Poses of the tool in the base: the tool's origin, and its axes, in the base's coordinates. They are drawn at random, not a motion.
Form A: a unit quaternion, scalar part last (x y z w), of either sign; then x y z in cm.
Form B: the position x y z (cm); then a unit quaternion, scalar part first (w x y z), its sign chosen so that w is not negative. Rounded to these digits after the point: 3 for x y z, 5 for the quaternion.
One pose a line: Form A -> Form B
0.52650 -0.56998 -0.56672 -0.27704 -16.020 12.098 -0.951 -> -16.020 12.098 -0.951 0.27704 -0.52650 0.56998 0.56672
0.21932 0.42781 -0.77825 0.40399 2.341 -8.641 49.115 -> 2.341 -8.641 49.115 0.40399 0.21932 0.42781 -0.77825
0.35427 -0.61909 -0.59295 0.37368 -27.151 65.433 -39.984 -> -27.151 65.433 -39.984 0.37368 0.35427 -0.61909 -0.59295
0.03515 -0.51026 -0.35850 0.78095 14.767 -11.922 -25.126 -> 14.767 -11.922 -25.126 0.78095 0.03515 -0.51026 -0.35850
